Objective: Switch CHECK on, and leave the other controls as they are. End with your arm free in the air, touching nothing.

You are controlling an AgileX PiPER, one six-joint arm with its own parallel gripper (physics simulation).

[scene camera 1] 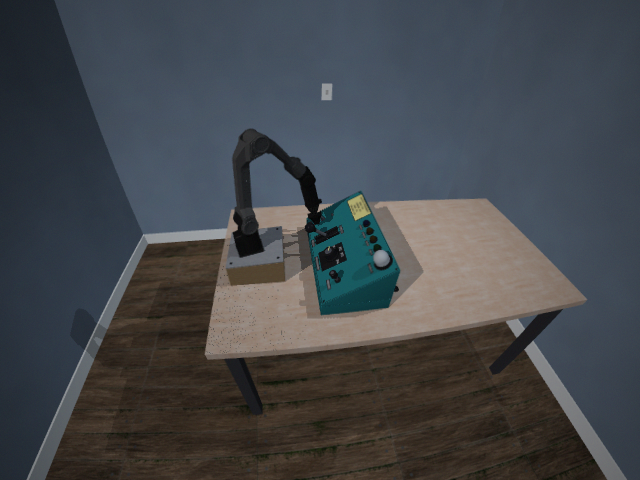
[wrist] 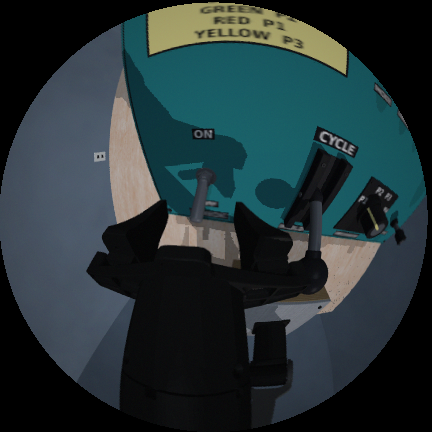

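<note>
A teal control panel (scene camera 1: 356,279) (wrist: 280,95) stands on the table. In the wrist view a grey toggle lever (wrist: 201,195) sits below the ON label (wrist: 203,134); its tip points down, toward the partly covered OFF label and a nameplate (wrist: 216,215) too small to read. My gripper (scene camera 1: 314,219) (wrist: 200,208) is open, with its two fingers apart on either side of the toggle's lower end; nothing is gripped. Whether a finger touches the toggle or panel cannot be told.
The CYCLE lever (wrist: 316,220) with its black ball knob (wrist: 311,274) is close to the right finger's side. A P1–P3 rotary knob (wrist: 373,220) is farther right. A yellow note (scene camera 1: 358,206) (wrist: 240,30), several small dark lamps and a white dome (scene camera 1: 381,258) are on the panel.
</note>
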